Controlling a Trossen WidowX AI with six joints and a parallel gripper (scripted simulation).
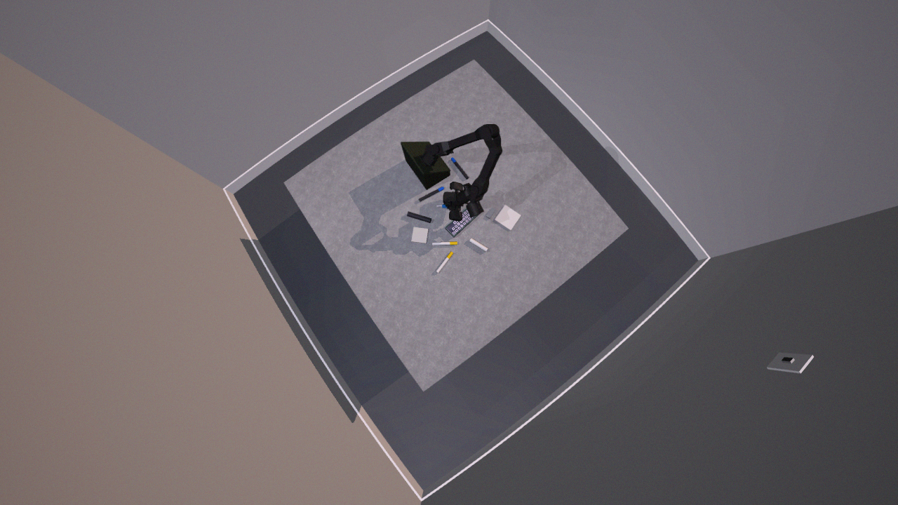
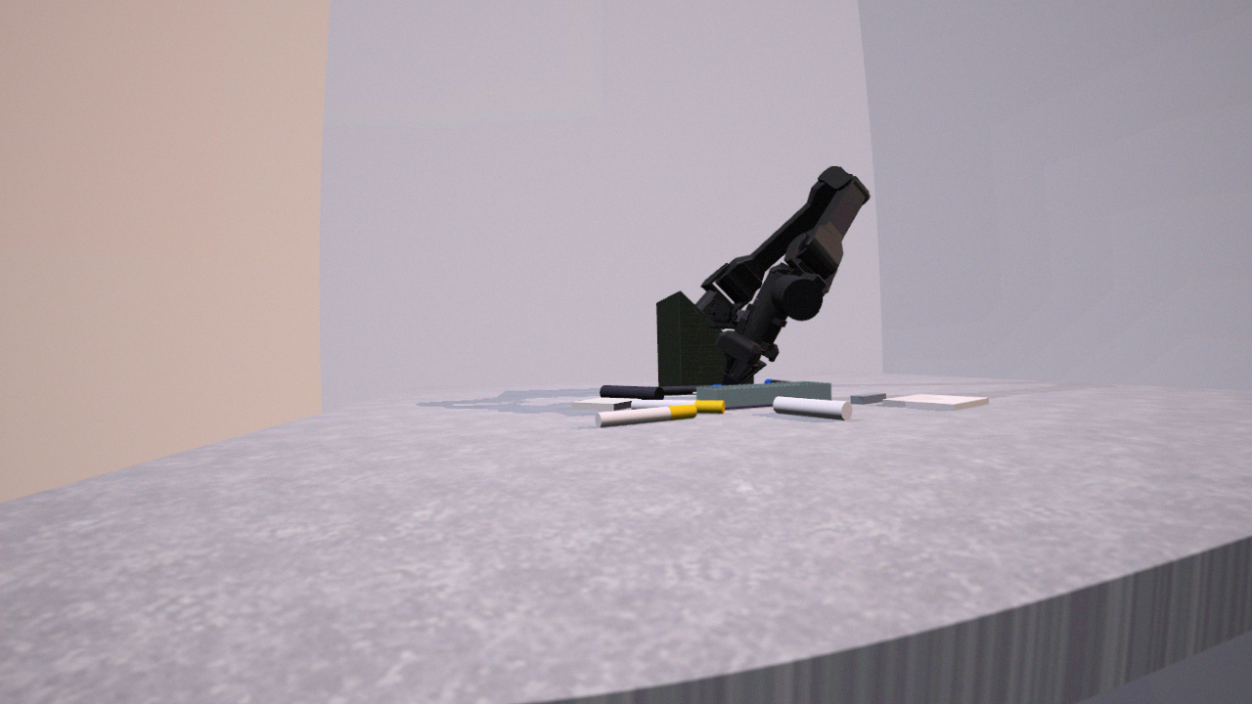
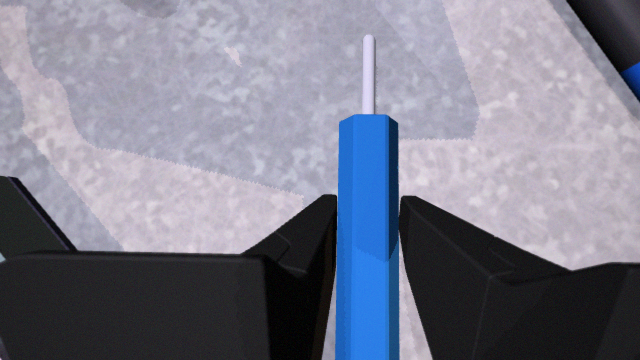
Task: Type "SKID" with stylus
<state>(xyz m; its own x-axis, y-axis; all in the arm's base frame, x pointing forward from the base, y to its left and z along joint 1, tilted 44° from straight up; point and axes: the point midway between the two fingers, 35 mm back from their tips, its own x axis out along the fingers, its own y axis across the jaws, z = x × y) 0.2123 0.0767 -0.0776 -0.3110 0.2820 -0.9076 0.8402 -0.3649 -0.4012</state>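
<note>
Right now the white cylinder is 250 mm ahead of my gripper tip and 30 mm to the left of it. From my gripper tip the other things lie so: black cylinder: 150 mm to the right, 20 mm behind; then small white square: 190 mm to the right, 60 mm ahead; then blue stylus: 10 mm to the right, 10 mm behind.
</note>
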